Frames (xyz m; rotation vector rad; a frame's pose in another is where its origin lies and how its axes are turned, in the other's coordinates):
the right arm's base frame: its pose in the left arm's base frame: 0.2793 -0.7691 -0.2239 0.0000 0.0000 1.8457
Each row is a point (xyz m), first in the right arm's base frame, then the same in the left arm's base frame.
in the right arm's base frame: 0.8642 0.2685 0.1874
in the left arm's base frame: -0.2137 -0.0102 -0.0365
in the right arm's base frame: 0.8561 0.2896 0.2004
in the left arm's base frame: -0.2318 -0.0238 -0.0235
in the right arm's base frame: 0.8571 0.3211 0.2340
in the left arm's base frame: -0.2624 -0.0313 0.0101
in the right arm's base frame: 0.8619 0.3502 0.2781
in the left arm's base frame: -0.2917 -0.0346 0.0542
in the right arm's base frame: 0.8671 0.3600 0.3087
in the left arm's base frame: -0.3026 -0.0323 0.0848
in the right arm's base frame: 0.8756 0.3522 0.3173
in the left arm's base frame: -0.2974 -0.0220 0.0934
